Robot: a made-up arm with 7 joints.
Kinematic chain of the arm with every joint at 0, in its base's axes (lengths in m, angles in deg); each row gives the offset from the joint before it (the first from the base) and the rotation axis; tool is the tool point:
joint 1: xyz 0 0 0.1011 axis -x
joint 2: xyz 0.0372 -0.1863 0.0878 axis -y
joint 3: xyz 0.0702 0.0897 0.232 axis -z
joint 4: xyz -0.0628 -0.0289 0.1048 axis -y
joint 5: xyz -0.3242 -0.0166 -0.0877 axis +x
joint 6: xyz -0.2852 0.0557 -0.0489 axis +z
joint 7: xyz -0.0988 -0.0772 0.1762 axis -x
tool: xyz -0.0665 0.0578 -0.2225
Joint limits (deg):
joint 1: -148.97..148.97
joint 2: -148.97..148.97
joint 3: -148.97..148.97
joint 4: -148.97..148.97
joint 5: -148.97..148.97
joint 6: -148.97..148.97
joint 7: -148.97..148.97
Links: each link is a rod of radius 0.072 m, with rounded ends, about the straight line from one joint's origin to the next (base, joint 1, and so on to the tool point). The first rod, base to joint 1, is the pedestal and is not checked.
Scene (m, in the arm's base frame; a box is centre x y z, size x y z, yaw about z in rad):
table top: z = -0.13
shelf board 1: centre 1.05 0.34 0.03 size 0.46 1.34 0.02 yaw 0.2
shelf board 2: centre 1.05 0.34 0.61 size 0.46 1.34 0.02 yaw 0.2
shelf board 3: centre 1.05 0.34 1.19 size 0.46 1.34 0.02 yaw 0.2
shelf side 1: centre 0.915 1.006 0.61 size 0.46 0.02 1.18 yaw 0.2
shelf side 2: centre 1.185 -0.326 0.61 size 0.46 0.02 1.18 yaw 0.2
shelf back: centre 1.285 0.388 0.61 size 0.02 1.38 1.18 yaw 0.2
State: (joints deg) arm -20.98 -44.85 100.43 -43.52 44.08 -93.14 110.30
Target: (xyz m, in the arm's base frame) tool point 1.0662 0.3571 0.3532
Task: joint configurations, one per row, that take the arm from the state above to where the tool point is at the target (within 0.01 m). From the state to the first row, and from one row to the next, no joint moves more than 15 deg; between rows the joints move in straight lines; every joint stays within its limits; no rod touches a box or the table.
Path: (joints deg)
1: -28.84 -43.08 95.88 -32.93 42.85 -103.21 106.15
2: -36.70 -41.31 91.32 -22.34 41.62 -113.27 102.00
3: -44.55 -39.54 86.77 -11.75 40.40 -123.34 97.85
4: -46.12 -36.24 92.99 -4.42 35.17 -129.75 85.83
5: -47.69 -32.95 99.20 2.91 29.95 -136.15 73.81
6: -49.26 -29.65 105.42 10.24 24.73 -142.56 61.79
7: -50.83 -26.36 111.63 17.56 19.51 -148.97 49.77
8: -43.22 -35.27 111.37 5.39 23.39 -142.24 62.46
9: -35.60 -44.17 111.12 -6.78 27.28 -135.50 75.14
10: -27.99 -53.08 110.86 -18.95 31.16 -128.77 87.83
11: -20.38 -61.98 110.60 -31.12 35.05 -122.03 100.52

